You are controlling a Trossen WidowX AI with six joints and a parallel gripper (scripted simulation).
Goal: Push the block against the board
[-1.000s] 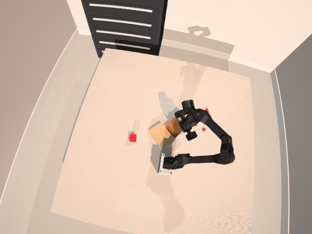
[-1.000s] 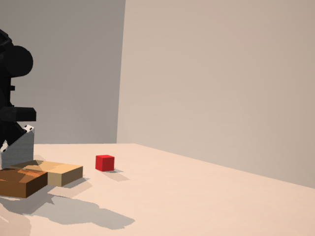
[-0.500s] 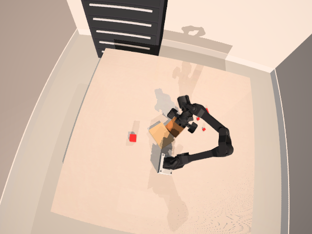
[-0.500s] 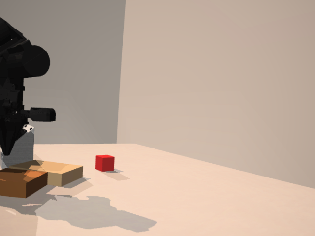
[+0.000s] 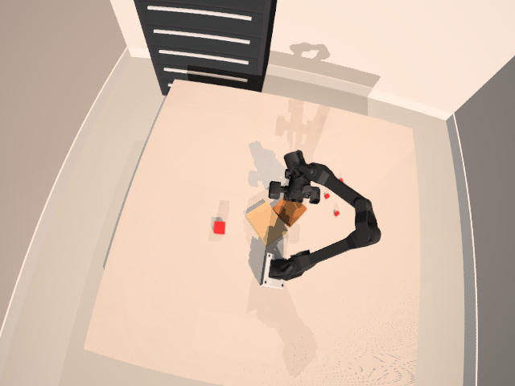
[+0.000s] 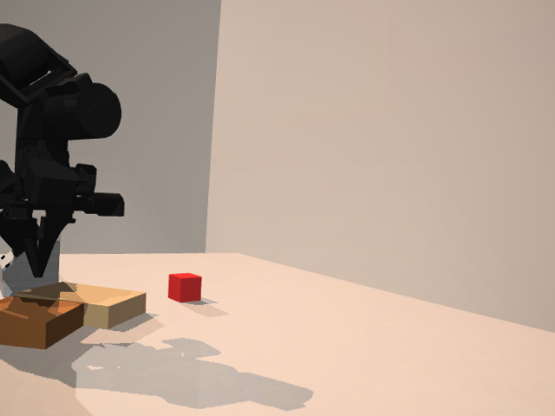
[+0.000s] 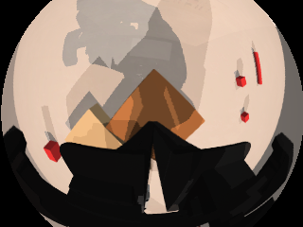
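My gripper tip is 6 cm above the square block, 2 cm past it and 1 cm to the left of it. Also, from my gripper tip: thin red stick 24 cm to the right, 13 cm ahead, 6 cm below; then red cube 25 cm to the left, 14 cm behind, 5 cm below; then board 9 cm behind, 7 cm to the left, 6 cm below.
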